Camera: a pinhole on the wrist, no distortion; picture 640 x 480 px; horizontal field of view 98.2 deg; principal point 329.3 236.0 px. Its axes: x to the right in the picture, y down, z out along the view. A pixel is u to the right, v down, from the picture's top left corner.
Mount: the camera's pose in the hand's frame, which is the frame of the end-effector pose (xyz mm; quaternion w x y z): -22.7 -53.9 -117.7 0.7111 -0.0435 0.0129 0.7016
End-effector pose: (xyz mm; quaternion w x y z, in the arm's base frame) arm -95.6 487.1 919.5 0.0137 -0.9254 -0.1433 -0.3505
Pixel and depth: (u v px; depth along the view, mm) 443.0 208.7 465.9
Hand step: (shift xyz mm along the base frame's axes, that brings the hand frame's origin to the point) 266.8 -122.6 -234.1
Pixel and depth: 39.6 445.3 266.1
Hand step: -151.4 253.8 -300.1
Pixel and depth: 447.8 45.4 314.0
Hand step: 282.7 -27.4 -19.9
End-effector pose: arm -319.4 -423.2 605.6 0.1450 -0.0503 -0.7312 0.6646
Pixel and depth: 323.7 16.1 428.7
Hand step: -371.3 -235.0 51.0
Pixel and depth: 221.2 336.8 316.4
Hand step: 107.3 -251.0 111.0
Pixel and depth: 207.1 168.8 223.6
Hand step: -35.5 -119.9 127.5
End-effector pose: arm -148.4 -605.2 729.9 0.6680 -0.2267 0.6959 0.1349
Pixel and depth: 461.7 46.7 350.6
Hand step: 129.0 203.6 -234.4
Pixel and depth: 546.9 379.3 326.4
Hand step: 43.2 313.0 160.2
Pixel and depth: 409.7 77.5 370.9
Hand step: 178.5 169.5 -200.6
